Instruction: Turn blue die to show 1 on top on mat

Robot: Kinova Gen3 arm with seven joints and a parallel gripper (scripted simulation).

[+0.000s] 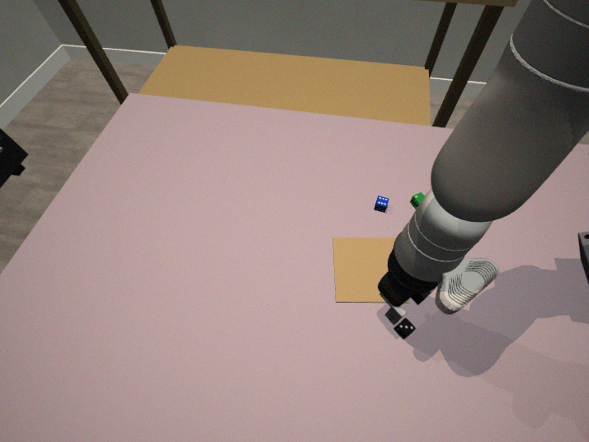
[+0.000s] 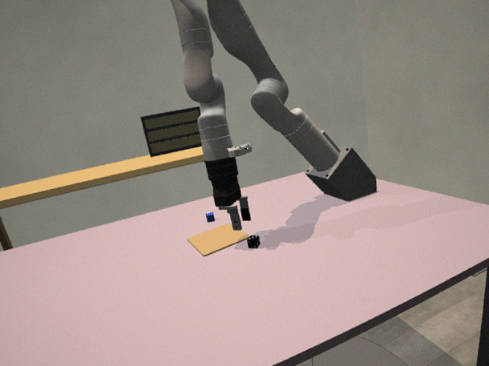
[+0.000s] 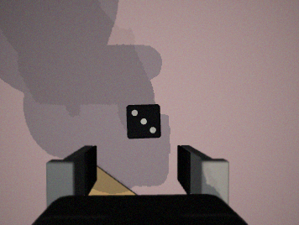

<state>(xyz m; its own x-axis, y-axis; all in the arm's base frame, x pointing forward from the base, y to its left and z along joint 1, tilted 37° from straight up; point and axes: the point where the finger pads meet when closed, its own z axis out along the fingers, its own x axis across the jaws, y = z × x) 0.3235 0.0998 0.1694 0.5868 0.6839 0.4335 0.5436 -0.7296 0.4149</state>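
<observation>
The black die lies 1 cm behind my hand, 2 cm to the left of it and 6 cm below it. The rest, counted from my hand: blue die 2 cm ahead, 25 cm to the right, 6 cm below; tan mat 5 cm ahead, 9 cm to the right, 7 cm below; green die 6 cm behind, 26 cm to the right, 6 cm below.
</observation>
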